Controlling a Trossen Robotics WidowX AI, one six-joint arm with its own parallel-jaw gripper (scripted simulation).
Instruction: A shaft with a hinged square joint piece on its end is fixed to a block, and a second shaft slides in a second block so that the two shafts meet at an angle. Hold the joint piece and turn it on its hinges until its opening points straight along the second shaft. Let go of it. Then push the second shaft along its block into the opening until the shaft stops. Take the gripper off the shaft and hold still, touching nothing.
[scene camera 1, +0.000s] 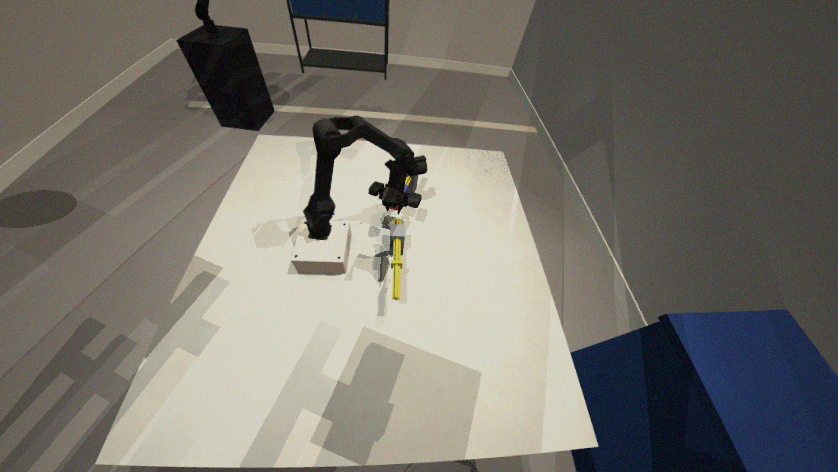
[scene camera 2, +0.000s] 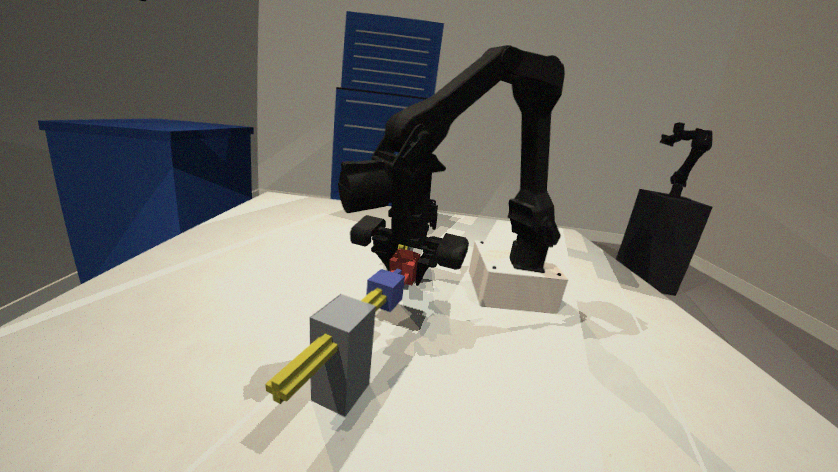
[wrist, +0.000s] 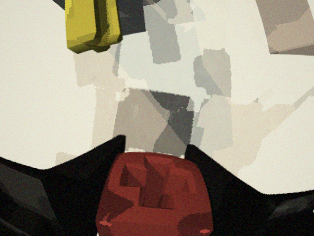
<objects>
gripper: scene camera 1; scene camera 2 406, 281; wrist
same spot on gripper: (wrist: 71, 191) = (scene camera 1: 400, 205)
</objects>
